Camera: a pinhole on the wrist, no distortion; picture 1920 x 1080 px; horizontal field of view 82.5 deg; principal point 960.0 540.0 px. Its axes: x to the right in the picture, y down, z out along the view. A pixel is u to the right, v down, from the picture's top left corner.
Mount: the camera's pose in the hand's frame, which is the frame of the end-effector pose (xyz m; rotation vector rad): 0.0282 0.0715 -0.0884 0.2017 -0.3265 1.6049
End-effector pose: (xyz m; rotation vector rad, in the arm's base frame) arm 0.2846 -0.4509 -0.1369 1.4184 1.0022 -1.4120
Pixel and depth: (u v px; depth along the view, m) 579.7 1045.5 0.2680
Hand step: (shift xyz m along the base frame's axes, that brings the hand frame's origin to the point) -0.1440 -0.0814 0.1062
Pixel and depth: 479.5 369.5 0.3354
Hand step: -0.2203 -0.1263 -0.0688
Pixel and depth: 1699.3 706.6 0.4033
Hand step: 0.0714 -0.4120 0.0951
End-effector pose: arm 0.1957 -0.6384 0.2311 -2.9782 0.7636 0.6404
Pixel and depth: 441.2 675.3 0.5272
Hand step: -0.0128 0.3587 -0.3056
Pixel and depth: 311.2 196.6 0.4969
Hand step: 0.1873 0.2737 -0.3730
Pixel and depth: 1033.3 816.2 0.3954
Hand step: -0.1724 0.1076 -0.2253
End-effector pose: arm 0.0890 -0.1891 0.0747 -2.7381 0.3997 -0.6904
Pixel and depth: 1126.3 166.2 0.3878
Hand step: 0.2611 0.0169 -0.2069
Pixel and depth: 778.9 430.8 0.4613
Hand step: 0.2301 0.1906 -0.2033
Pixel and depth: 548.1 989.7 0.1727
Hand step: -0.0097 0.0719 -0.0437
